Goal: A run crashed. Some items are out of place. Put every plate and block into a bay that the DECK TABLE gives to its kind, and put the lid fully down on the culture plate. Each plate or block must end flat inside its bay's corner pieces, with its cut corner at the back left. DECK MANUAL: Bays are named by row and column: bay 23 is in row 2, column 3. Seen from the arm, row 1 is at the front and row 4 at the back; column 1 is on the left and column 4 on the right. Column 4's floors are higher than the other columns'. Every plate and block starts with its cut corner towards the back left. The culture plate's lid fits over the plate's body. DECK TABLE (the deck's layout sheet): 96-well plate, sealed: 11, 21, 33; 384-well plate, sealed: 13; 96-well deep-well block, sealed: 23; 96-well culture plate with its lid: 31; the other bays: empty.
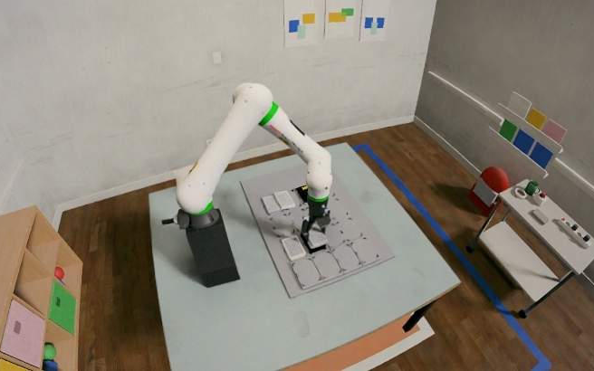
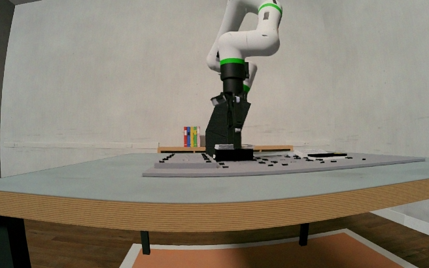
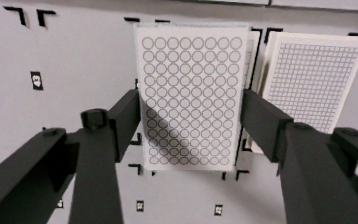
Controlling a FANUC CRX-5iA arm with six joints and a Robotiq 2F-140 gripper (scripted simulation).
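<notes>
Now: the black deep-well block 50 mm below my hand and 10 mm behind it. Also, from my hand: white plate (300 mm to the left, 170 mm behind, 60 mm below); lid (340 mm to the left, 60 mm below, 40 mm ahead).
</notes>
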